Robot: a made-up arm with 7 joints. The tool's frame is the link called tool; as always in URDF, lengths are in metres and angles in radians. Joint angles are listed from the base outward. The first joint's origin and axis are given. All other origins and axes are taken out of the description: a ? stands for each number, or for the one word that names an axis. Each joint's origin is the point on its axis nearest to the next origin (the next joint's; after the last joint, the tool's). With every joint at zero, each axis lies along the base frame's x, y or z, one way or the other. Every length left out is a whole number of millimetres.
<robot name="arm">
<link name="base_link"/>
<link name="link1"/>
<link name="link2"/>
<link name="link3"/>
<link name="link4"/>
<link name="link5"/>
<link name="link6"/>
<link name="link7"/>
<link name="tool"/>
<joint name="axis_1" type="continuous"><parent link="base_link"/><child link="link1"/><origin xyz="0.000 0.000 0.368"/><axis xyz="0 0 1"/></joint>
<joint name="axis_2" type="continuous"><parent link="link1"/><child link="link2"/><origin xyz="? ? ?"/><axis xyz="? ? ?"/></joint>
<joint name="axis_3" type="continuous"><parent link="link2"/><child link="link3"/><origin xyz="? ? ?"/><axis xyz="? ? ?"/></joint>
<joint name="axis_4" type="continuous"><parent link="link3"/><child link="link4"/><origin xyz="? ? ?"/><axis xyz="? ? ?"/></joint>
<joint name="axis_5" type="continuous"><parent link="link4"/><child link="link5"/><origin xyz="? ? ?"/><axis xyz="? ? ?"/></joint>
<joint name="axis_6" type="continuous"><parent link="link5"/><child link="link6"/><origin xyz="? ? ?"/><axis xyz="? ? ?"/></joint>
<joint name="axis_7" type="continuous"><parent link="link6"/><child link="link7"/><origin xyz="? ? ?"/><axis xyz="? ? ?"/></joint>
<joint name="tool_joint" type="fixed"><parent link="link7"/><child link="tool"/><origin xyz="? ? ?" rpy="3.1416 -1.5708 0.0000"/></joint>
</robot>
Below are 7 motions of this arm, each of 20 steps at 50 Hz.
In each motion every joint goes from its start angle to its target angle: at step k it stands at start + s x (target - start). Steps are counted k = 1, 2, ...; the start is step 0. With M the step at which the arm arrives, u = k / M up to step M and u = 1 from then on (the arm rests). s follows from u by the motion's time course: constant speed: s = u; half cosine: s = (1 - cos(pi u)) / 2; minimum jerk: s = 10 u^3 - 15 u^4 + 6 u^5.
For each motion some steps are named. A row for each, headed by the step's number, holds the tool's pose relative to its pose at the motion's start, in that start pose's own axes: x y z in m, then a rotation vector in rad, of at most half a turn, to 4 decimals.
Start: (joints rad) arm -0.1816 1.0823 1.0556 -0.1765 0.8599 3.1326 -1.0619
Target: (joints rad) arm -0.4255 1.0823 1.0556 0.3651 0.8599 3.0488 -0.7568
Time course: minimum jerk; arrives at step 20
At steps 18, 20:
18: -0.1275 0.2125 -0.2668 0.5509 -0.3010 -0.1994
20: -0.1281 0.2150 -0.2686 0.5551 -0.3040 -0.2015

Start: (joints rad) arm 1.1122 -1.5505 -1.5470 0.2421 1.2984 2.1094 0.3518
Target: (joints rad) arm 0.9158 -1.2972 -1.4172 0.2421 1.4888 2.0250 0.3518
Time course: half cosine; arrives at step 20
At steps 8, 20:
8: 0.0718 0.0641 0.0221 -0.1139 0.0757 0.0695
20: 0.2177 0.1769 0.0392 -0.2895 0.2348 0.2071

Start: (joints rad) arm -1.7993 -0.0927 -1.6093 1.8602 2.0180 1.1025 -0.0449
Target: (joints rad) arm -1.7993 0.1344 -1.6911 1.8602 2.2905 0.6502 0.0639
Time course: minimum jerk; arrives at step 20
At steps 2, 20:
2: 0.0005 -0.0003 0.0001 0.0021 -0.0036 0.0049
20: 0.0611 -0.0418 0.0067 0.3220 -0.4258 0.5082

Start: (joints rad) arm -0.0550 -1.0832 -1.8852 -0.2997 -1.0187 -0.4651 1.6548
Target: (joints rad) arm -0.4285 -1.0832 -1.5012 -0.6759 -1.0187 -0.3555 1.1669
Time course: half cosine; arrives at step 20
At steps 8, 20:
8: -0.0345 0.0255 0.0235 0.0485 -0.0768 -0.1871
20: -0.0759 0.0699 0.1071 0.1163 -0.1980 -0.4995

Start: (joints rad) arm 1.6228 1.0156 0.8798 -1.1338 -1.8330 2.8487 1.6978
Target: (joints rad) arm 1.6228 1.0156 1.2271 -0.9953 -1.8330 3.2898 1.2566
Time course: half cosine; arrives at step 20
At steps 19, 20:
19: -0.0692 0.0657 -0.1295 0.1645 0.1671 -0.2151
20: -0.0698 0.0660 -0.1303 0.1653 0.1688 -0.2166

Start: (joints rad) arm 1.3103 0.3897 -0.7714 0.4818 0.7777 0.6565 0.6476
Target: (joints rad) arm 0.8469 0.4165 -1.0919 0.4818 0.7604 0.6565 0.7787
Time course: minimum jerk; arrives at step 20
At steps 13, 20:
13: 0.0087 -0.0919 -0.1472 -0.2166 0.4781 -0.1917
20: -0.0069 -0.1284 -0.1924 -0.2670 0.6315 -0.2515

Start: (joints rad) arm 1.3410 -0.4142 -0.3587 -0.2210 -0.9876 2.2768 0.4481
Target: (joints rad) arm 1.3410 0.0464 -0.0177 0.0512 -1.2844 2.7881 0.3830
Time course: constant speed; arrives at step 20
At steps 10, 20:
10: 0.0794 0.1507 -0.0009 0.0140 0.2372 -0.1132
20: 0.1826 0.2786 -0.0187 0.0604 0.5031 -0.2253

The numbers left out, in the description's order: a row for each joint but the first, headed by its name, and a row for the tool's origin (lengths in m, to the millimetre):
axis_2: xyz 0.000 -0.075 0.000, axis 0 -1 0
axis_3: xyz 0.000 0.000 0.503, axis 0 0 1
axis_4: xyz 0.030 0.083 0.000, axis 0 1 0
axis_5: xyz -0.030 0.000 0.458, axis 0 0 1
axis_6: xyz 0.000 -0.078 0.000, axis 0 -1 0
axis_7: xyz 0.011 0.000 0.079, axis 1 0 0
tool: xyz 0.000 0.000 0.000

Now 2 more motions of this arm.
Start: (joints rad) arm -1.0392 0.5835 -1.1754 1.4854 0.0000 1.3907 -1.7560
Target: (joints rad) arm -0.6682 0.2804 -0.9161 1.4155 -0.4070 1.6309 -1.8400
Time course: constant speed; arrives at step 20
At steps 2, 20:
2: 0.0482 -0.0003 0.0166 -0.0110 0.0479 -0.0729
20: 0.4951 -0.0590 0.0121 -0.2706 0.5758 -0.6219

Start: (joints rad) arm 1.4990 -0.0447 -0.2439 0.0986 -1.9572 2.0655 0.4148
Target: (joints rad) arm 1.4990 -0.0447 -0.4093 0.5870 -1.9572 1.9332 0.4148
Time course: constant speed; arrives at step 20
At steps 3, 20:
3: -0.0055 -0.0346 0.0118 0.0683 -0.0250 0.0105
20: -0.0463 -0.2405 0.0244 0.4537 -0.1975 0.0532

